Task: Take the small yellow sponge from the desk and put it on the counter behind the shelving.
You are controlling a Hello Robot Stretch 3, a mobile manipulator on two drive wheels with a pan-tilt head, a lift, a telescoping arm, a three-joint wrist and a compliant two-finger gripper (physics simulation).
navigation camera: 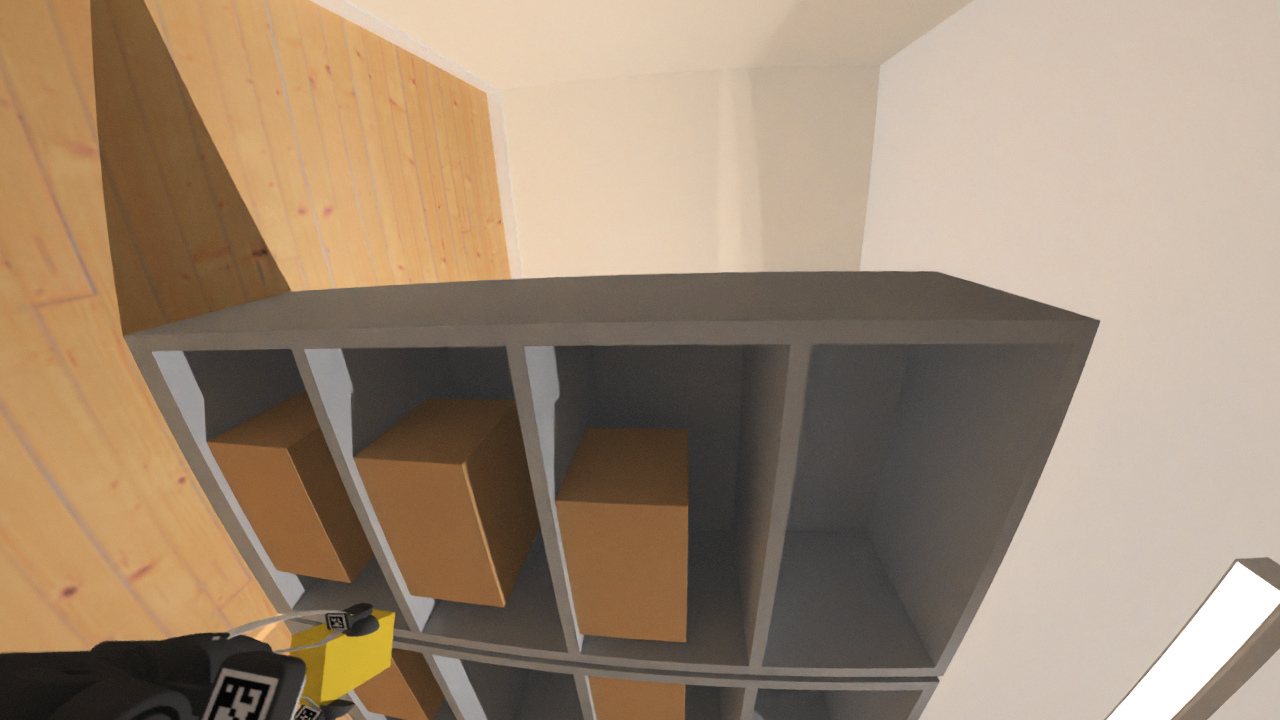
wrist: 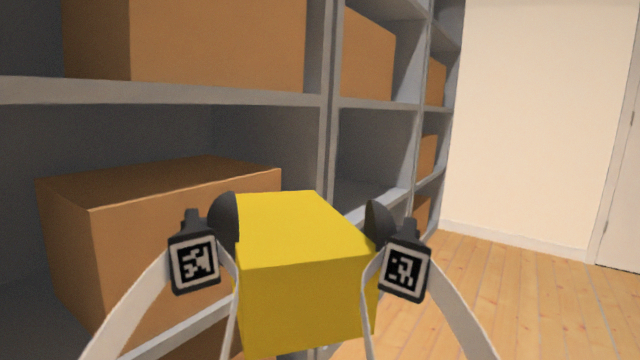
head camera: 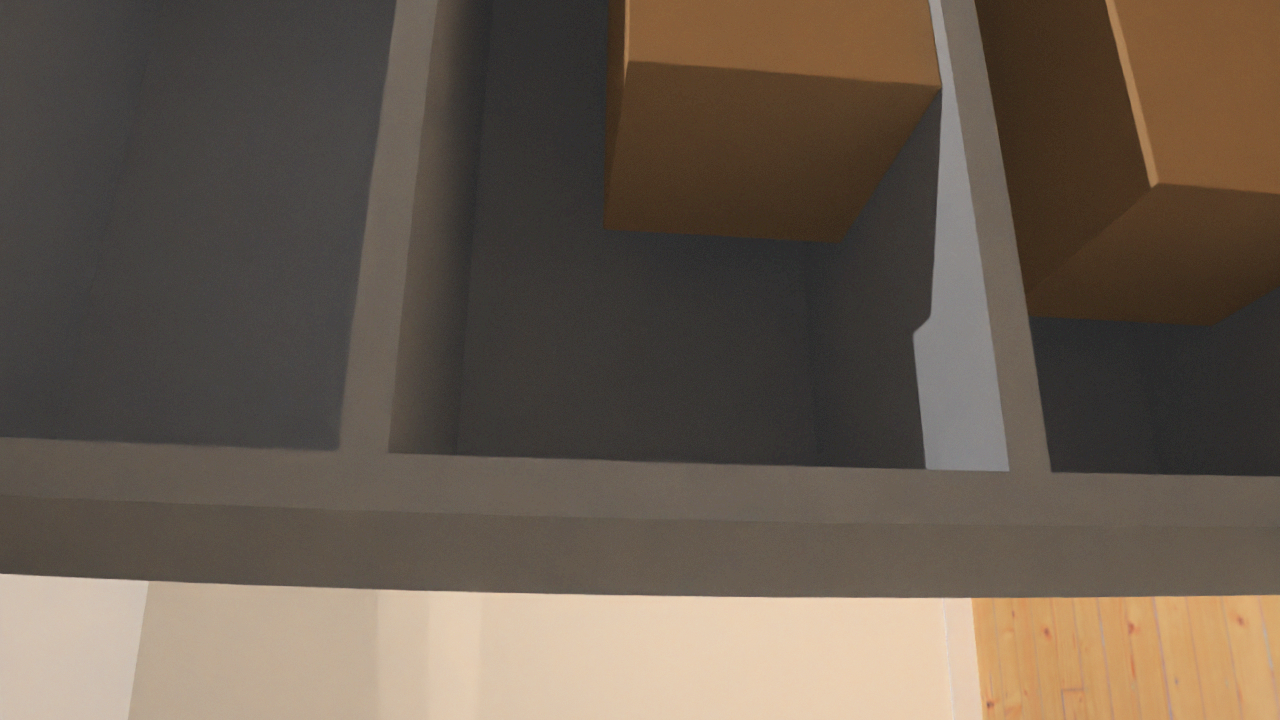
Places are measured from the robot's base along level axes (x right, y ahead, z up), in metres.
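Pixels of known places: gripper, fingertip midpoint: (navigation camera: 359, 660) (wrist: 296, 221).
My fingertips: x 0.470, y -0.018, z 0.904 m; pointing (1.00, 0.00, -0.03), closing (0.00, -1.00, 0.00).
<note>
Behind a point stands the place of what it marks.
The yellow sponge (navigation camera: 350, 658) @(z 0.907, x 0.451, y -0.015 m) (wrist: 300, 280) @(z 0.899, x 0.418, y -0.021 m) is a block between the two dark fingertips, held up in front of the shelving. My gripper (navigation camera: 344, 662) @(z 0.904, x 0.470, y -0.018 m) (wrist: 296, 221) @(z 0.904, x 0.470, y -0.018 m) is shut on the sponge, with a rounded pad at each side of it. The grey shelving (head camera: 626, 492) @(z 1.260, x 0.489, y 0.438 m) (navigation camera: 657, 333) @(z 1.212, x 0.491, y 0.437 m) (wrist: 150, 92) @(z 0.976, x 0.800, y 0.219 m) stands close by and fills much of the head camera view. In the navigation camera view the gripper is at the lower left, in front of the shelving's compartments. The desk and the counter do not show in these views.
Brown boxes (head camera: 769, 143) @(z 1.118, x 0.855, y 0.331 m) (navigation camera: 626, 568) @(z 1.128, x 0.947, y 0.140 m) (wrist: 170, 240) stand in several compartments. A wooden floor (head camera: 1118, 662) @(z 0.000, x 1.263, y 1.638 m) (navigation camera: 375, 179) @(z 0.001, x 0.741, y 1.446 m) (wrist: 540, 300) @(z 0.001, x 1.696, y -1.345 m) lies past the shelving's end. Pale walls (head camera: 671, 653) @(z 0.930, x 1.740, y 2.204 m) (navigation camera: 626, 179) @(z 0.883, x 1.436, y 2.418 m) (wrist: 530, 125) @(z 0.915, x 2.451, y -1.618 m) stand beyond, with a white door (wrist: 622, 200) @(z 0.489, x 2.061, y -2.138 m) at the right edge of the wrist view.
</note>
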